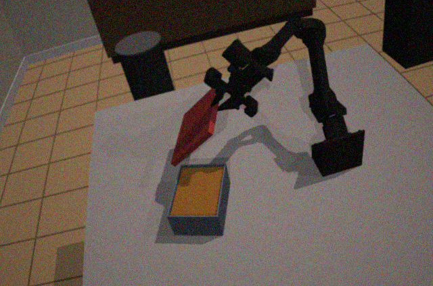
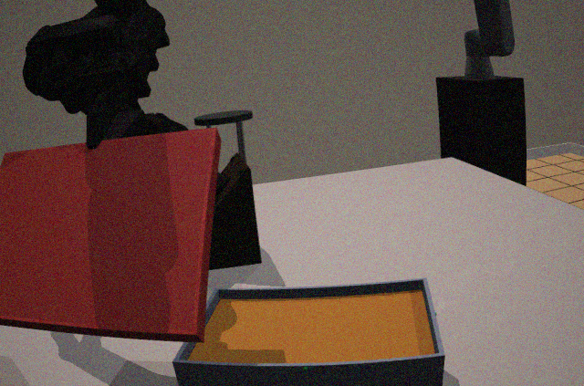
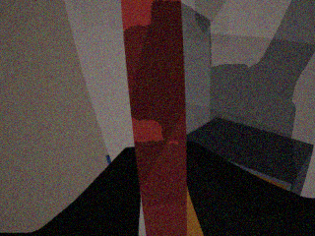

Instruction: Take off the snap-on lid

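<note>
Now: gripper tip 60 mm short of the lid, 20 mm to the left of it and 50 mm above it. From my gripper tip the other things lie so: storage box 120 mm ahead, 160 mm to the left, 190 mm below.
</note>
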